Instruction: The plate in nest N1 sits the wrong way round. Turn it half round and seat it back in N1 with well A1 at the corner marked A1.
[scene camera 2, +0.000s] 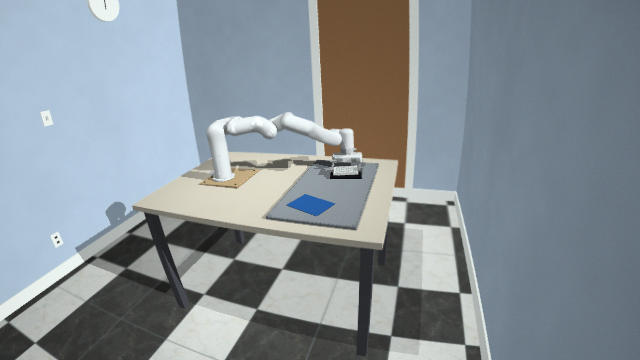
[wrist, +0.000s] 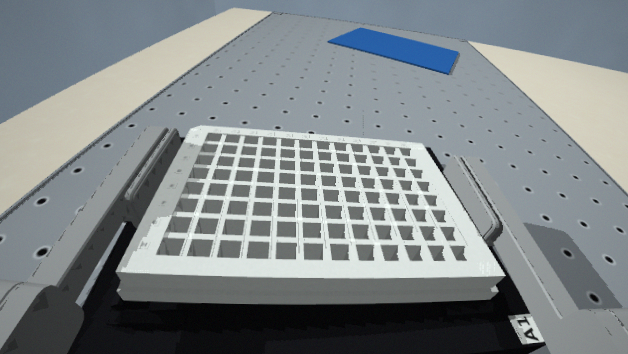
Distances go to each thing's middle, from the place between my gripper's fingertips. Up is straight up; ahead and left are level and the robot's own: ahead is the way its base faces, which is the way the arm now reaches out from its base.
Labels:
I see the white well plate (wrist: 243, 216) 2 cm to the left of my hand and 1 cm below it. The rest, counted from my hand: flat blue square (wrist: 420, 54) (32 cm to the right, 12 cm behind, 3 cm below).

